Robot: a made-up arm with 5 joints. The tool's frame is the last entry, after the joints.
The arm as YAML. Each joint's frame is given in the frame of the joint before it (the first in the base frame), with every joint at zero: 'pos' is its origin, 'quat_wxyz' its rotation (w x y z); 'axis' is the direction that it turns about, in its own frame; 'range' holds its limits. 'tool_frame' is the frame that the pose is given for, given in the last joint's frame.
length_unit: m
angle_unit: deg
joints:
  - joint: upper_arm
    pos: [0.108, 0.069, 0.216]
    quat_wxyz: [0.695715, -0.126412, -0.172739, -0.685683]
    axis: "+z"
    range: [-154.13, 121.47]
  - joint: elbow
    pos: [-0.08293, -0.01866, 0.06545]
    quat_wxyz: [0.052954, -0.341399, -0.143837, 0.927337]
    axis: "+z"
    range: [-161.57, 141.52]
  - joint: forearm
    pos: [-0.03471, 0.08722, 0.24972]
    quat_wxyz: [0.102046, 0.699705, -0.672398, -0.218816]
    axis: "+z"
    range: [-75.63, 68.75]
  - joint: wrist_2
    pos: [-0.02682, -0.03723, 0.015]
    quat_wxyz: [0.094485, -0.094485, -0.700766, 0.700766]
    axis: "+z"
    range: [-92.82, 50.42]
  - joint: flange
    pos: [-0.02, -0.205, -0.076]
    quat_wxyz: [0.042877, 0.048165, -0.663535, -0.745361]
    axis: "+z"
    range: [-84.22, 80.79]
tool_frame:
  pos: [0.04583, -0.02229, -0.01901]
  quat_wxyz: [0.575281, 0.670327, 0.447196, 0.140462]
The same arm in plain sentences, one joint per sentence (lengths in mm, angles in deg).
The arm has five revolute joints in a row. What follows holds with every joint at zero, and every direction is one of the base frame's. The first joint sits 108 mm along +x and 69 mm along +y and 216 mm along +z from the base frame's origin and turns about the direction (-0.066997, 0.412783, 0.908362), from -154.13 to 121.47 deg. The second joint sits 23 mm along -x and 102 mm along +y and 24 mm along +z from the first joint and turns about the direction (-0.278704, 0.883412, 0.376705), from -161.57 to 141.52 deg. The third joint sits 159 mm along -x and 192 mm along +y and 95 mm along +z from the second joint and turns about -y, from -75.63 to 68.75 deg. The fourth joint sits 16 mm along -x and 15 mm along -y and 43 mm along -z from the third joint and turns about -z, from -92.82 to 50.42 deg. The fifth joint sits 20 mm along +x and 205 mm along -y and 76 mm along +z from the fourth joint and turns about the direction (0.128702, 0.985016, -0.114802), from -84.22 to 80.79 deg. The tool frame, which is the frame that the pose is given for, sits 43 mm along +x and 22 mm along -y and 25 mm along +z from the fifth joint; its axes are the base frame's turned by roll -12.96, pitch 45.25 and yaw -43.11 deg (as in URDF: about the fixed x, then y, then z).
